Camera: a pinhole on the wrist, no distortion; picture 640 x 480 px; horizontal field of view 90.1 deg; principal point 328.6 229.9 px. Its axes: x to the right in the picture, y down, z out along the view. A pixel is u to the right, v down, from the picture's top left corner.
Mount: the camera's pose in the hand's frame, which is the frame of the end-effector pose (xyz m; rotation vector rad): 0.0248 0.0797 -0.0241 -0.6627 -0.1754 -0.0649
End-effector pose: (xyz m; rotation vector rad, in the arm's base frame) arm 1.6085 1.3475 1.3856 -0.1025 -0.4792 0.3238
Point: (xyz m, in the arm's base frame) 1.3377 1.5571 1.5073
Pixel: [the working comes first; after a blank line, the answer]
In the camera's frame: -0.0800 -0.0378 0.3288

250.8 193.2
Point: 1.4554 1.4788 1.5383
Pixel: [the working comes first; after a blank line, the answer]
In the camera's frame: -0.0001 -0.0984 0.2245

328.5 89.9
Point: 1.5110 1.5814 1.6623
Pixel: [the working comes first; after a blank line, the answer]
In the camera's frame: 0.1475 -0.0877 0.3088

481.1 139.2
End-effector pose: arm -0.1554 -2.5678 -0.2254 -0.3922 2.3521 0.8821
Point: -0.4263 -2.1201 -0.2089
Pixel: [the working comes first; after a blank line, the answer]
In the camera's frame: 0.1804 0.1961 0.3701

484.4 399.2
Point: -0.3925 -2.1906 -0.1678
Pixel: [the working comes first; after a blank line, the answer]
In the camera's frame: 0.1235 0.1890 0.3029

458.9 429.2
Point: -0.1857 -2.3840 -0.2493
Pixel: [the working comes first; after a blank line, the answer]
In the camera's frame: 0.0288 -0.0450 0.1510

389.5 134.6
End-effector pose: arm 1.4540 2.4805 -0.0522 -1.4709 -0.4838 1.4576
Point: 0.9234 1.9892 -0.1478
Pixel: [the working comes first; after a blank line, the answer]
In the camera's frame: -0.4209 0.0647 0.5647

90.5 266.5
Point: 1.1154 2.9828 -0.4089
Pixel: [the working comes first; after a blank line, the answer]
In the camera's frame: 0.5808 -0.1264 0.3357

outside the picture
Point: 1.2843 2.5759 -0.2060
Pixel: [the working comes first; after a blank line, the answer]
In the camera's frame: 0.1325 -0.0506 0.1667

582.4 133.0
